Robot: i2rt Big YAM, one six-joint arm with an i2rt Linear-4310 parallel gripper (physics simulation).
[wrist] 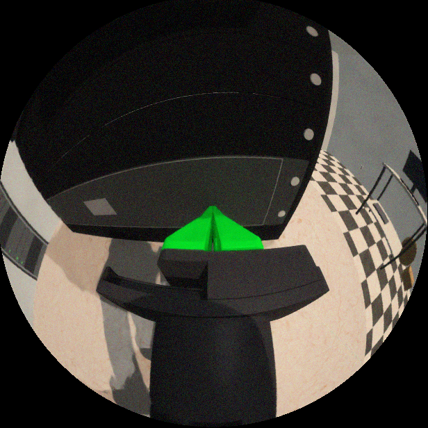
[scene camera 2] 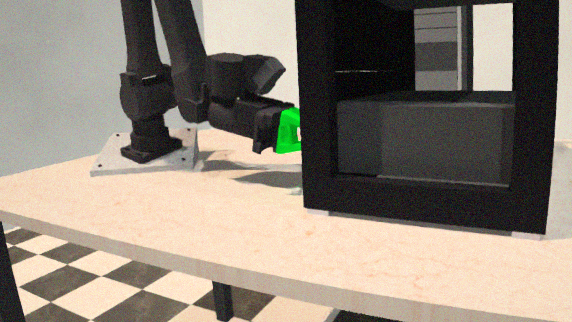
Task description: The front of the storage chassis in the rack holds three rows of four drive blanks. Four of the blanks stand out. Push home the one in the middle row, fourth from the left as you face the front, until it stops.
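Where they show: arm's base, origin of its link: (scene camera 2: 152,150).
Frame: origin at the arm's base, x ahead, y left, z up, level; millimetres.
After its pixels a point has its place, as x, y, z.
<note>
The black rack (scene camera 2: 316,165) {507, -104, 34} (wrist: 321,107) stands on the table. The storage chassis (scene camera 2: 440,142) {649, -49, 64} shows from its side, low in the rack; its front is turned away in the scene view. In the wrist view a dark grey panel (wrist: 200,185) with a light grey patch lies low in the rack. The separate drive blanks, including the one in the middle row, fourth from the left, cannot be made out. My gripper (scene camera 2: 289,131) (wrist: 212,211) is shut and empty, its green fingers pointing at the rack's front. The fingertips are hidden behind the rack post in the scene view, so contact cannot be told.
The arm's base plate (scene camera 2: 107,161) {-37, -95, -10} is on the table (scene camera 2: 165,215) {325, -211, -33} to the left of the rack. Pale round marks line the rack's right rail in the wrist view. A checkered floor (scene camera 2: 85,305) (wrist: 375,300) lies beyond the table edge.
</note>
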